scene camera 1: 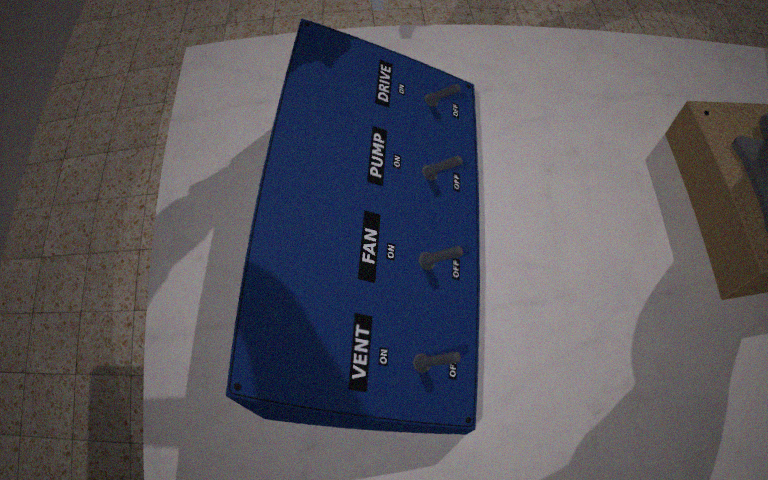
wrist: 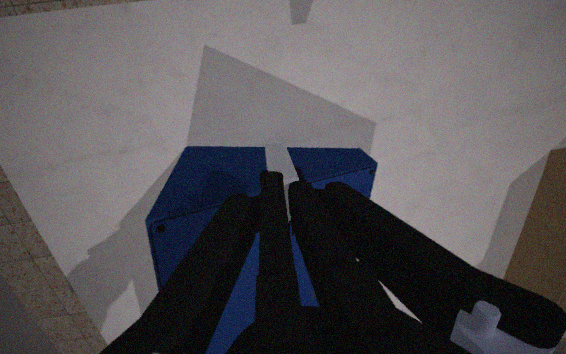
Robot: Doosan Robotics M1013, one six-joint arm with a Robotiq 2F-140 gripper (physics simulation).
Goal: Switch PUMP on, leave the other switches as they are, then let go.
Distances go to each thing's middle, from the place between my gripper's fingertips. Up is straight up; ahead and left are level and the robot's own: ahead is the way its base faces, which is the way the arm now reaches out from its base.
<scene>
Right now my hand is 10 mm short of the blue switch panel (scene camera 1: pixel 338 305), 300 mm to the right of it and 90 mm above it.
</scene>
